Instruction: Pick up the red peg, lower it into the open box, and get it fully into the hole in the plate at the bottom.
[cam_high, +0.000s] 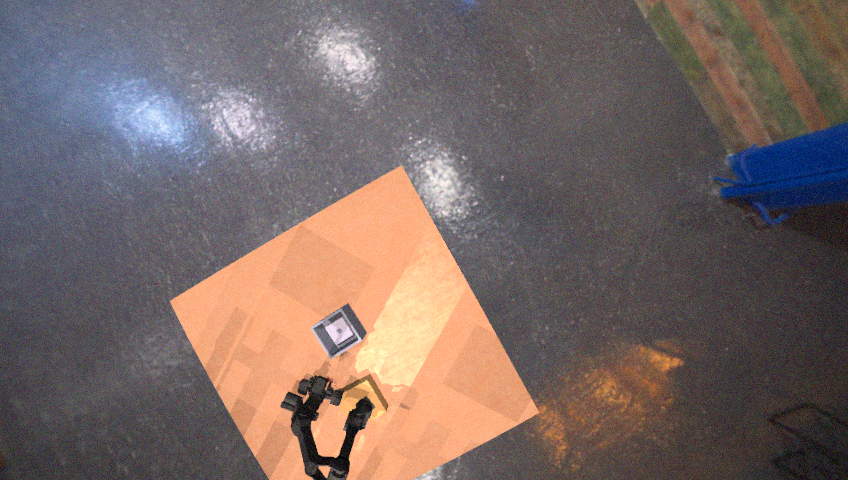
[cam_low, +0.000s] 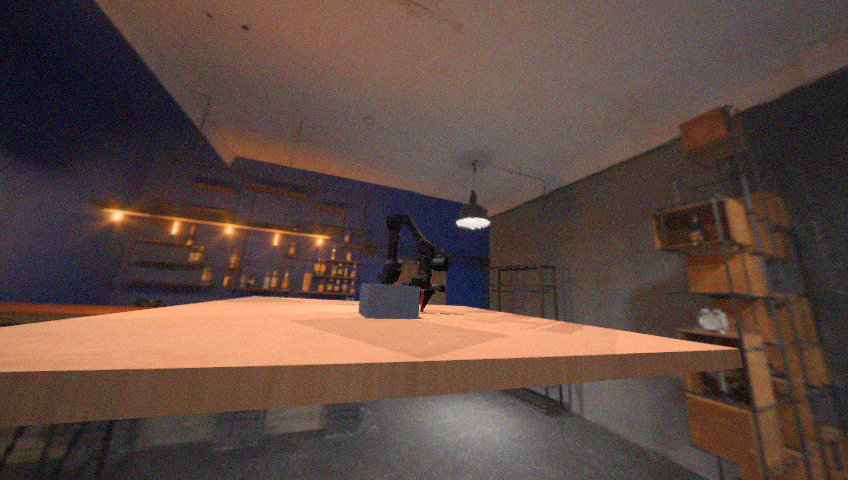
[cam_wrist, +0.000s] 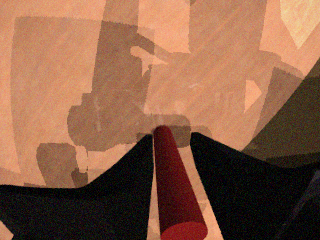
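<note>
Now: gripper tip 200 mm to the left of the grey plate, 150 mm short of it and 30 mm below it. The rest, counted from my gripper tip: red peg 20 mm above, 10 mm to the left; then dark grey box 200 mm to the right, 150 mm ahead, 10 mm above.
</note>
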